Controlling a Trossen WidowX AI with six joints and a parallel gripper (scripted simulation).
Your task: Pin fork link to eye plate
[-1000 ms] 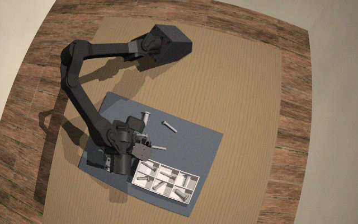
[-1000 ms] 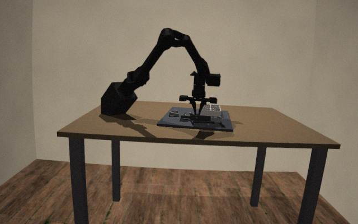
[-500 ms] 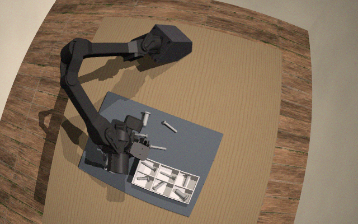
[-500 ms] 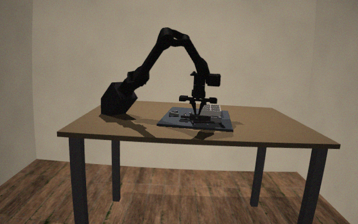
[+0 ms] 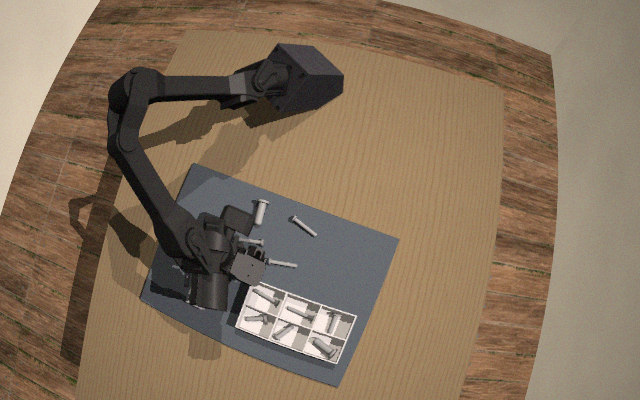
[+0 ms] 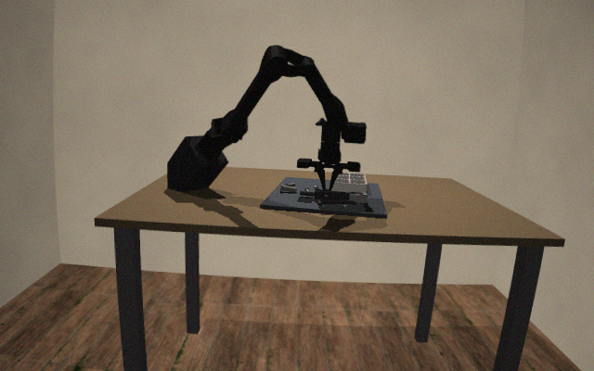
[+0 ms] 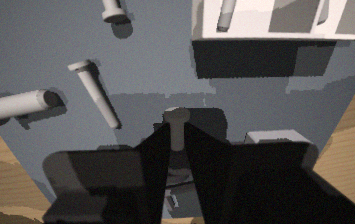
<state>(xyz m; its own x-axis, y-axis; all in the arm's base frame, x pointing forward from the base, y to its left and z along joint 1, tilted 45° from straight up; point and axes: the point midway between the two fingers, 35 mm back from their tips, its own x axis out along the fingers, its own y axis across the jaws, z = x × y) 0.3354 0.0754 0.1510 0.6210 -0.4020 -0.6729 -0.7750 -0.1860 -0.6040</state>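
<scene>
The eye plate is 4 cm to the right of my hand, 3 cm below it and 1 cm ahead of it. Also, from my hand: white parts box (16 cm to the left, 8 cm ahead, 3 cm below); blue-grey work plate (6 cm to the left, 5 cm below).
</scene>
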